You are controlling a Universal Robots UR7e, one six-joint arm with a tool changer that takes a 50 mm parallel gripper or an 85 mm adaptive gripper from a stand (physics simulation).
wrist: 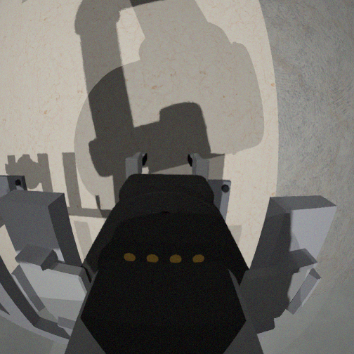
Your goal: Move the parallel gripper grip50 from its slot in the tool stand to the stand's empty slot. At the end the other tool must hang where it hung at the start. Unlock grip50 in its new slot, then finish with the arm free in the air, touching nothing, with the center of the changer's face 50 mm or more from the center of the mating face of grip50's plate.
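My gripper, grip50 (pixel 167 160), hangs below the wrist, its black body filling the lower middle of the wrist view. Its two grey fingertips with dark pads stand apart, with no object between them, so it is open. The tool stand (pixel 311 220) shows as grey blocks and arms on both sides of the body. The body lies between these side parts; whether it touches them cannot be told. The mating plate and the changer's face are hidden. The other tool cannot be made out.
Small plates with dark holes show at the left edge and just right of the black body. Below is a pale speckled table top (pixel 40 100) with shadows of the arm and stand. Its curved edge runs down the right, beside a grey floor (pixel 315 100).
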